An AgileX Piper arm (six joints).
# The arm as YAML. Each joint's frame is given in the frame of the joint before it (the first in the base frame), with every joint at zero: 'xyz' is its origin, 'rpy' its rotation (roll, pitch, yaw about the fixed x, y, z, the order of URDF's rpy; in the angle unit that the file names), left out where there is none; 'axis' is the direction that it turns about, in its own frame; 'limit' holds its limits. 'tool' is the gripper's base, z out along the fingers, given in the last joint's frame.
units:
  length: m
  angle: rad
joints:
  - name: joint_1
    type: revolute
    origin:
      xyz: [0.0, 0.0, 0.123]
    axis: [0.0, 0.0, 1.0]
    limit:
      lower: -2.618
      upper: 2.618
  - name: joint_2
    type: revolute
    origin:
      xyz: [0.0, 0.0, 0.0]
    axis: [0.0, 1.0, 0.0]
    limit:
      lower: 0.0
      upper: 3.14
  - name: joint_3
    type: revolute
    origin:
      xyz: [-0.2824, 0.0, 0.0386]
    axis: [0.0, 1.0, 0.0]
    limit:
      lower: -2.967
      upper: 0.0
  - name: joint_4
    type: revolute
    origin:
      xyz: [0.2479, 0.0, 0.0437]
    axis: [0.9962, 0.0, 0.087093]
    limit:
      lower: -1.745
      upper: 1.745
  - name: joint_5
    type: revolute
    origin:
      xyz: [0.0, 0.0, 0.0]
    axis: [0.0, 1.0, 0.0]
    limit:
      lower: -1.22
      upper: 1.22
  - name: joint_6
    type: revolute
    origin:
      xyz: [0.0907, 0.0, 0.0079]
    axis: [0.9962, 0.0, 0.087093]
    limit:
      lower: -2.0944
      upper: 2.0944
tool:
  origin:
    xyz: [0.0, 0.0, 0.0]
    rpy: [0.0, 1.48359, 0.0]
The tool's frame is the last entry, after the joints.
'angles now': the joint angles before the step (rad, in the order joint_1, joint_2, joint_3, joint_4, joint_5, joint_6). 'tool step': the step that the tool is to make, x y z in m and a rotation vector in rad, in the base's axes. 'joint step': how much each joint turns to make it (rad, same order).
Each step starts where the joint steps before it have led.
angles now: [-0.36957, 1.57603, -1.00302, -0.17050, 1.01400, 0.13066]
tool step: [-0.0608, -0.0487, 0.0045, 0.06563, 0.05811, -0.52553]
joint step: [-0.28037, -0.06030, 0.04702, 0.03762, 0.12545, 0.21306]
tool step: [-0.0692, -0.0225, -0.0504, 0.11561, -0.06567, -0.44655]
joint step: [-0.32814, 0.00452, 0.22157, 0.14825, -0.18462, 0.04645]
